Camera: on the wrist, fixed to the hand. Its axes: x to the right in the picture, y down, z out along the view.
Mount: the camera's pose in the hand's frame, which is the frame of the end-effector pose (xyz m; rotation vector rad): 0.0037 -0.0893 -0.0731 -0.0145 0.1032 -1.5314
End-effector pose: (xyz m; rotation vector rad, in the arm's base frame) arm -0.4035 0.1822 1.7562 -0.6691 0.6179 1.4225
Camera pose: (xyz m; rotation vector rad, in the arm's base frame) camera -0.3134 0.1279 1.7085 -0.9032 0.0384 -0.0391
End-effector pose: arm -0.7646 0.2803 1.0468 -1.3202 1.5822 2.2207
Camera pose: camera -0.6767 0.2597 0.9748 -1.6995 0.1719 1.1292
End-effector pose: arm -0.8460 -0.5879 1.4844 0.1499 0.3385 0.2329
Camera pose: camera -0.8499 -0.6651 1.3987 -0.1615 0.4701 -1.2740
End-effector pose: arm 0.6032 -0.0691 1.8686 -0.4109 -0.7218 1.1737
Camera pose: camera 0.7163 -0.0917 1.8748 0.1302 -0.6900 -0.2979
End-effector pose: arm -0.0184 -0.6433 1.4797 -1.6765 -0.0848 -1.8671
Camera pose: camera -0.1254 -0.6050 1.5002 1.0882 1.1963 2.0315
